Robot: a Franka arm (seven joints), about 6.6 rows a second.
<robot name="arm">
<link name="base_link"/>
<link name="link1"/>
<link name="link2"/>
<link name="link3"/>
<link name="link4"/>
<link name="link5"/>
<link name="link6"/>
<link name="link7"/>
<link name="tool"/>
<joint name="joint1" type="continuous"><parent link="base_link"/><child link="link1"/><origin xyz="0 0 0.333" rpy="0 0 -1.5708"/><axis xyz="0 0 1"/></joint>
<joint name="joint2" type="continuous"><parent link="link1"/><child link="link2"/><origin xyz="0 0 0" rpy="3.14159 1.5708 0"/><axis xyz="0 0 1"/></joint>
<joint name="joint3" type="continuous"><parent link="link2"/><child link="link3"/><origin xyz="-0.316 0 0" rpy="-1.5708 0 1.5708"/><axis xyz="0 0 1"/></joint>
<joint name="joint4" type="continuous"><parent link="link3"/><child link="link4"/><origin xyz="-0.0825 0 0" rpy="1.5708 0 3.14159"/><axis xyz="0 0 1"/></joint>
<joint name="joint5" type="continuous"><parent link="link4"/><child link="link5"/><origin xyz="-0.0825 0.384 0" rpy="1.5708 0 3.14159"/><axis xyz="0 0 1"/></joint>
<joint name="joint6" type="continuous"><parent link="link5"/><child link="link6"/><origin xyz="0 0 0" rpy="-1.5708 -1.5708 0"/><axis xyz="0 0 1"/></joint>
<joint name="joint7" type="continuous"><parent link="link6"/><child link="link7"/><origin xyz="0 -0.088 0" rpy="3.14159 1.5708 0"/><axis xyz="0 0 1"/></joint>
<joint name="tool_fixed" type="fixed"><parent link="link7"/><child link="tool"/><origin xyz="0 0 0.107" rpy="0 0 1.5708"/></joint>
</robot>
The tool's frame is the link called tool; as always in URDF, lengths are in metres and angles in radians. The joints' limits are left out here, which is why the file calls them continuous.
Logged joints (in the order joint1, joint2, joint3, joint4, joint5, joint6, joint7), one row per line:
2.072 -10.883 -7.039 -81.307 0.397 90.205 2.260
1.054 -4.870 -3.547 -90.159 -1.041 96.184 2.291
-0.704 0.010 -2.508 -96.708 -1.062 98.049 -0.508
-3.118 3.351 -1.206 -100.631 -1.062 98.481 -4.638
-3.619 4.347 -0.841 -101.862 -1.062 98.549 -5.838
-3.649 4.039 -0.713 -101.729 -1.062 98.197 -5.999
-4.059 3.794 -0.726 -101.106 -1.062 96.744 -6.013
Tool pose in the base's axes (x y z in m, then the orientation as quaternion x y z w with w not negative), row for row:
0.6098 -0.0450 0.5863 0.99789 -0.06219 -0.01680 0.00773
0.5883 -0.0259 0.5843 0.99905 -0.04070 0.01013 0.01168
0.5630 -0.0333 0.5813 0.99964 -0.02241 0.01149 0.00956
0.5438 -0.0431 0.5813 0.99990 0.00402 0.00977 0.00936
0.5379 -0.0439 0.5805 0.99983 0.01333 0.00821 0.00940
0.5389 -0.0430 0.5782 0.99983 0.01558 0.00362 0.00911
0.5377 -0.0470 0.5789 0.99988 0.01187 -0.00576 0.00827
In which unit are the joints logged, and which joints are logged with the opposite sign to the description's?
The joints are logged in degrees. Opposite sign: joint2.
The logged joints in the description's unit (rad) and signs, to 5 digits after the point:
0.03616 0.18994 -0.12285 -1.41907 0.00693 1.57437 0.03944
0.01840 0.08500 -0.06191 -1.57357 -0.01817 1.67873 0.03999
-0.01229 -0.00017 -0.04377 -1.68787 -0.01854 1.71128 -0.00887
-0.05442 -0.05849 -0.02105 -1.75634 -0.01854 1.71882 -0.08095
-0.06316 -0.07587 -0.01468 -1.77783 -0.01854 1.72000 -0.10189
-0.06369 -0.07049 -0.01244 -1.77551 -0.01854 1.71386 -0.10470
-0.07084 -0.06622 -0.01267 -1.76463 -0.01854 1.68850 -0.10495

